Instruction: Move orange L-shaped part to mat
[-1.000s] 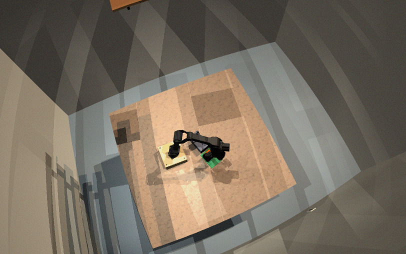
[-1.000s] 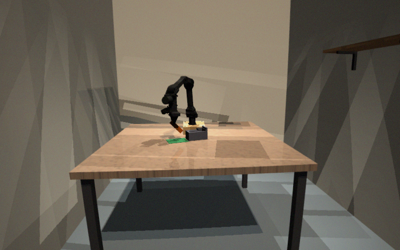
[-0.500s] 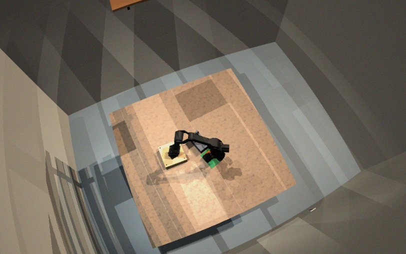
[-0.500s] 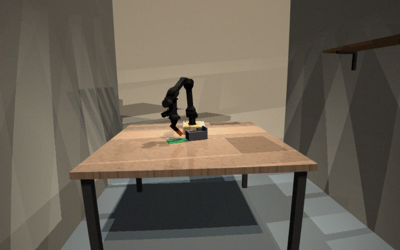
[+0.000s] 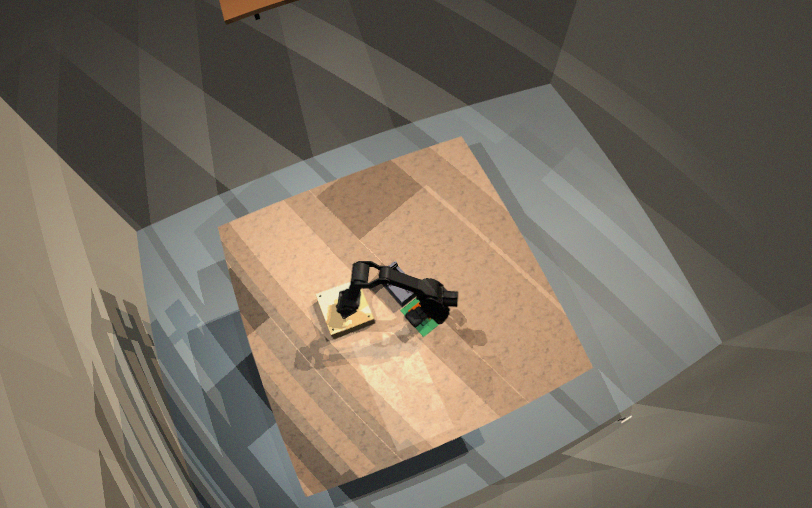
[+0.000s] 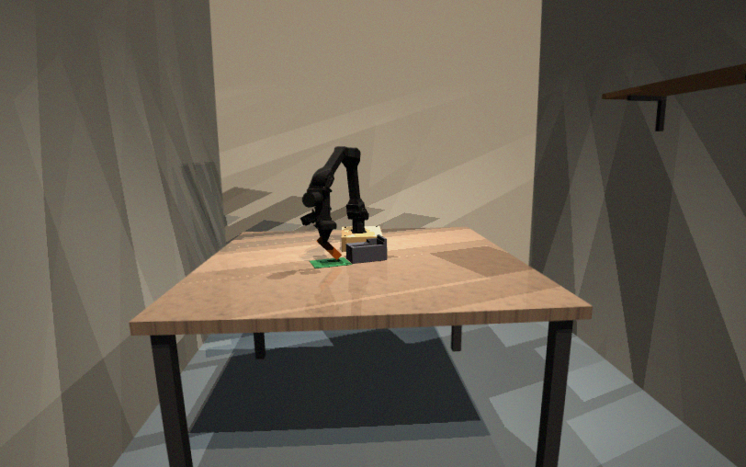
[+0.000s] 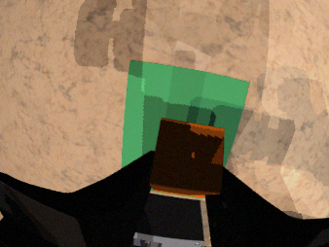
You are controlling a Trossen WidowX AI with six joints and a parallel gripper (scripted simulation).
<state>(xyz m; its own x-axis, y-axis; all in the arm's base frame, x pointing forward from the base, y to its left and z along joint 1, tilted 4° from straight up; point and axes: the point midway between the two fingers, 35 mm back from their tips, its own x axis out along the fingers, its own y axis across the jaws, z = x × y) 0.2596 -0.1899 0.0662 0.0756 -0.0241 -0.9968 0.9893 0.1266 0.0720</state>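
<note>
The green mat is 100 mm below my gripper tip and 20 mm to the left of it. From my gripper tip the other things lie so: orange L-shaped part 30 mm to the left, 30 mm below, 20 mm behind.
</note>
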